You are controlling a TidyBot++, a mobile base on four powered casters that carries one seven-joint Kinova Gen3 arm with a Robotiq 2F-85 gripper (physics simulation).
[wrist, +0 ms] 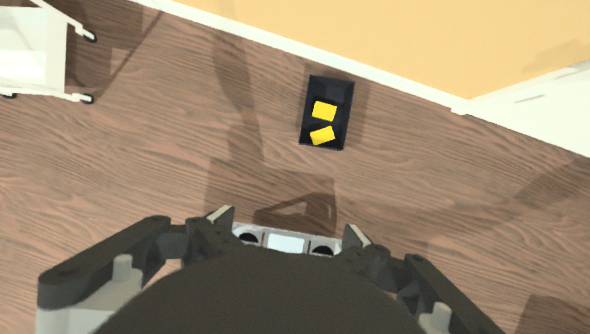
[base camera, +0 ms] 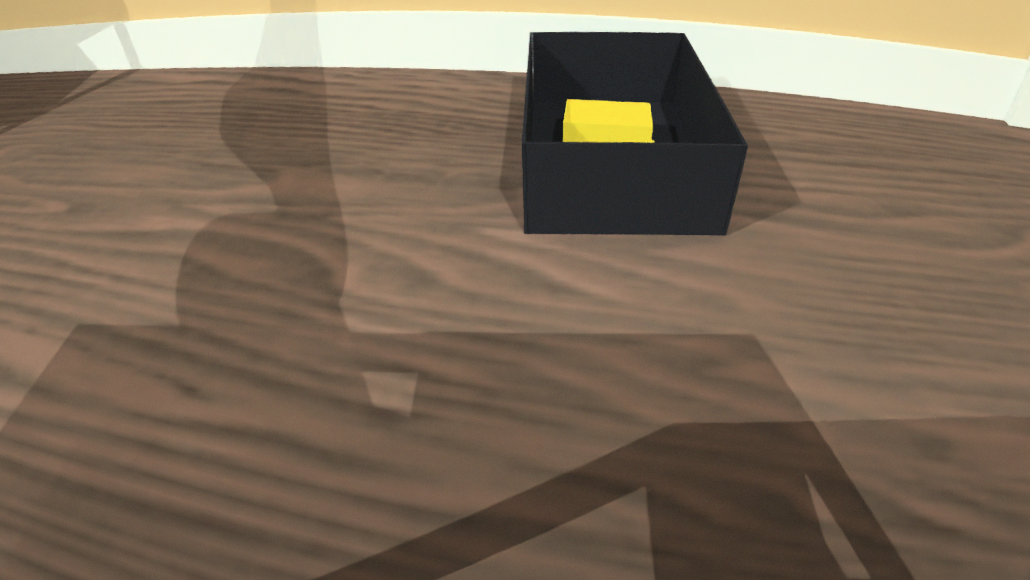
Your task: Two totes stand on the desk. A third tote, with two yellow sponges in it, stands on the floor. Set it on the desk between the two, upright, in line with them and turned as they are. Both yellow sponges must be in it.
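A black tote (base camera: pixel 630 188) (wrist: pixel 338 120) stands upright on the floor, near the wall. Two yellow sponges lie in it: one sponge (wrist: pixel 324 111) near the middle, the other sponge (wrist: pixel 322 135) turned askew at the end nearer the robot. In the base camera view a yellow sponge (base camera: pixel 607 121) shows above the tote's near wall; the other is mostly or wholly hidden by that wall. My gripper (wrist: pixel 288 227) is open and empty, high above the floor, on the robot's side of the tote and apart from it. The desk and its two totes do not show in either view.
A white cart (wrist: pixel 56 55) on black casters stands at the upper left of the wrist view. The yellow wall (wrist: pixel 400 40) with its white skirting runs close behind the tote. A white door (wrist: pixel 555 107) is at the right. Shadows of the robot fall on the wooden floor (base camera: pixel 432 273).
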